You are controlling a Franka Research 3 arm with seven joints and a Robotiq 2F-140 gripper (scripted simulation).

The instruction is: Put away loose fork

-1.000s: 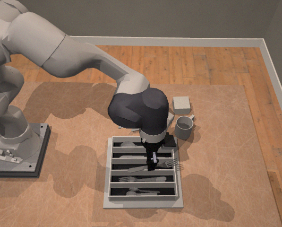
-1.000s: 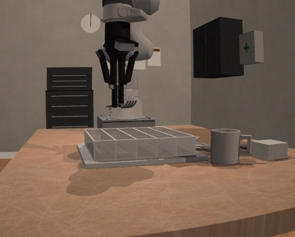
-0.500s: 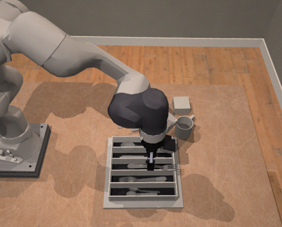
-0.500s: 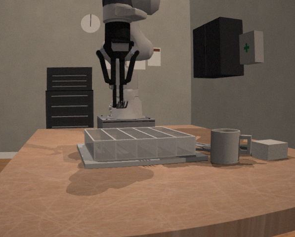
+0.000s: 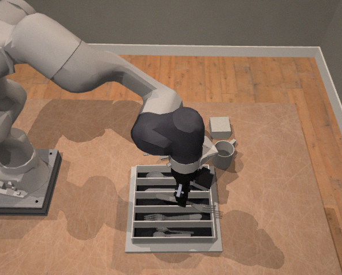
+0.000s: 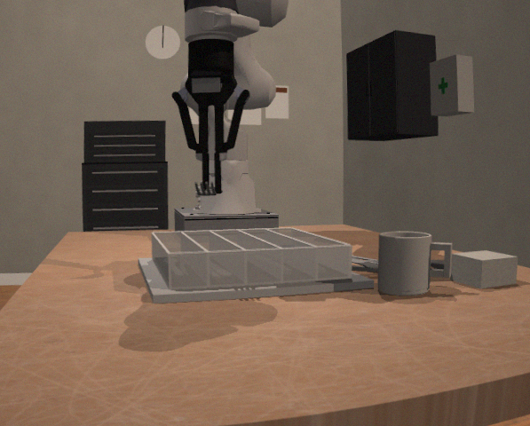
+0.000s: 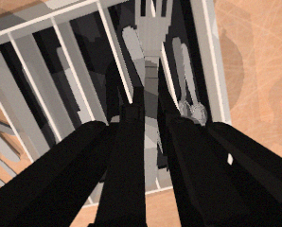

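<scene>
Now: the five-slot tray 14 cm below my hand, 6 cm to the left of it and 3 cm behind it. The rest, counted from my hand: mug 27 cm to the left, 16 cm ahead, 14 cm below; then block 42 cm to the left, 16 cm ahead, 15 cm below; then knife 16 cm below, 11 cm to the left, 1 cm behind.
</scene>
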